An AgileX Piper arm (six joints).
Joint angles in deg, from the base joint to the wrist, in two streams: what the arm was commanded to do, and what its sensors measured. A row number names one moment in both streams.
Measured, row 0:
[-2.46, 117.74, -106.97, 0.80, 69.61, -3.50]
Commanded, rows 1 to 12:
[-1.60, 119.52, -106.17, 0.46, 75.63, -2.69]
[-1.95, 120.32, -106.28, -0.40, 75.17, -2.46]
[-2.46, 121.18, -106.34, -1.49, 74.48, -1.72]
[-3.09, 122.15, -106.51, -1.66, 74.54, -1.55]
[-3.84, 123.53, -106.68, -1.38, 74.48, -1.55]
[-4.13, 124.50, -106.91, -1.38, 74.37, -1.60]
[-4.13, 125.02, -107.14, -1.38, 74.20, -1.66]
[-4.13, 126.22, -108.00, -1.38, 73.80, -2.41]
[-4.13, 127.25, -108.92, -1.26, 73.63, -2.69]
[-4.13, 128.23, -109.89, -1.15, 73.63, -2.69]
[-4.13, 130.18, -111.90, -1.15, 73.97, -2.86]
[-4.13, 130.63, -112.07, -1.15, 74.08, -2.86]
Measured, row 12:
[-3.90, 129.37, -111.21, -1.09, 69.84, -2.23]
